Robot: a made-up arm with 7 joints.
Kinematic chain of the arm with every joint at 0, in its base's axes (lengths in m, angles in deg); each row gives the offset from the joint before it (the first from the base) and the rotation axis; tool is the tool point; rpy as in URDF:
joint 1: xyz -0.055 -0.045 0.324 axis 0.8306 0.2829 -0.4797
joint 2: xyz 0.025 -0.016 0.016 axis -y
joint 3: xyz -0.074 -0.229 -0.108 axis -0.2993 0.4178 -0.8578
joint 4: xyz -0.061 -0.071 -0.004 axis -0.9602 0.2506 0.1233
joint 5: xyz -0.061 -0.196 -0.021 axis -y
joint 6: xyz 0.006 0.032 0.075 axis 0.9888 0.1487 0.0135
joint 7: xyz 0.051 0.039 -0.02 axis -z
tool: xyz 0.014 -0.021 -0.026 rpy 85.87 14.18 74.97
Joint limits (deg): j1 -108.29..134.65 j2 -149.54..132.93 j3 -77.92..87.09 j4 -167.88..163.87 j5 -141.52..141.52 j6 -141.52..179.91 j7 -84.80..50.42
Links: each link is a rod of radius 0.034 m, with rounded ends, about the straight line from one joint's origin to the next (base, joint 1, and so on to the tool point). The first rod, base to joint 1, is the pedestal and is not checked.
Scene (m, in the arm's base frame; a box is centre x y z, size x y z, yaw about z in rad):
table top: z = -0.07
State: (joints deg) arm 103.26 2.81 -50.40 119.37 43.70 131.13 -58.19
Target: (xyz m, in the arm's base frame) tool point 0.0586 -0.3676 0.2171
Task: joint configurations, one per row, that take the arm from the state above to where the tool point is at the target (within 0.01 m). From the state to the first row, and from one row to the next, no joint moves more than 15 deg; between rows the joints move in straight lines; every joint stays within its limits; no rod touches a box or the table.
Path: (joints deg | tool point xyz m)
1: 89.44 9.89 -53.46 119.76 43.18 129.03 -57.34 | -0.3456 0.0589 0.2615
2: 75.62 16.97 -56.52 120.14 42.65 126.93 -56.49 | -0.3400 0.0294 0.1983
3: 61.80 24.05 -59.57 120.53 42.13 124.83 -55.64 | -0.3223 -0.0193 0.1396
4: 47.97 31.13 -62.63 120.91 41.60 122.73 -54.80 | -0.2897 -0.0841 0.0935
5: 34.15 38.22 -65.69 121.30 41.08 120.63 -53.95 | -0.2413 -0.1586 0.0673
6: 20.33 45.30 -68.75 121.68 40.55 118.53 -53.10 | -0.1780 -0.2340 0.0663
7: 6.51 52.38 -71.80 122.07 40.03 116.43 -52.25 | -0.1032 -0.3002 0.0925
8: -7.31 59.46 -74.86 122.45 39.50 114.33 -51.40 | -0.0222 -0.3474 0.1445
9: -21.13 66.54 -77.92 122.84 38.98 112.23 -50.55 | 0.0586 -0.3676 0.2171

